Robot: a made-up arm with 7 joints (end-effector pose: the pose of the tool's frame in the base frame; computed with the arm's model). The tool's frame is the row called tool.
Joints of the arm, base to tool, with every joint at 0 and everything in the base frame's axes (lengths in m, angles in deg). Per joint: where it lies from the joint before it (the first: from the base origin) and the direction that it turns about. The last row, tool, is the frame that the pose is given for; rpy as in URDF.
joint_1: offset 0.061 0.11 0.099 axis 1 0 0
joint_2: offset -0.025 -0.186 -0.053 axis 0 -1 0
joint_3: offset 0.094 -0.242 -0.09 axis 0 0 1
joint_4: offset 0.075 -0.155 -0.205 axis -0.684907 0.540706 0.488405
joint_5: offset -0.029 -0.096 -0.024 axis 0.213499 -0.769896 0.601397
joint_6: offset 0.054 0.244 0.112 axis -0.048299 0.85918 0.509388
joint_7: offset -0.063 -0.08 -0.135 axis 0 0 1
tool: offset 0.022 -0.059 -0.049 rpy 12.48 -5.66 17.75
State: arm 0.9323 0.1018 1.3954 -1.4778 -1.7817 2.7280 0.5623
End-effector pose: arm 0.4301 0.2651 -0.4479 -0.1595 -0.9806 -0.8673
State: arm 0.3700 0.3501 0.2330 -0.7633 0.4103 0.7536 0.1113
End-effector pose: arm 0.3116 -0.2671 -0.4189 0.7134 -0.7773 0.9562
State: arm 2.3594 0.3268 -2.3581 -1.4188 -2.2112 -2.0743 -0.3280
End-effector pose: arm 0.1815 0.8529 0.1911 0.9371 -2.4760 0.1088
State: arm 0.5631 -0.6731 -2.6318 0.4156 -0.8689 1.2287 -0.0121
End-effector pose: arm -0.1855 -0.0045 -0.2599 -1.7011 -0.9552 2.2824
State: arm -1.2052 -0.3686 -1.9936 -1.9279 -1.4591 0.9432 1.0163
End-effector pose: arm -0.1450 -0.3427 0.4847 -0.2829 -1.3936 0.9937
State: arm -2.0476 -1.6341 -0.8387 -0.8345 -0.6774 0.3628 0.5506
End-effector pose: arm -0.3458 0.2632 0.6759 -1.2049 -0.3122 -1.5783
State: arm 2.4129 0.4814 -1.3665 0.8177 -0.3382 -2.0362 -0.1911
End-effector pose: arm 0.1556 0.9038 -0.0111 0.6497 0.7886 -1.6105
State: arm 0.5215 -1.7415 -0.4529 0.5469 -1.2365 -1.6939 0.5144
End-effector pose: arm -0.3946 -0.5508 -0.3471 -0.7227 1.2166 1.2750
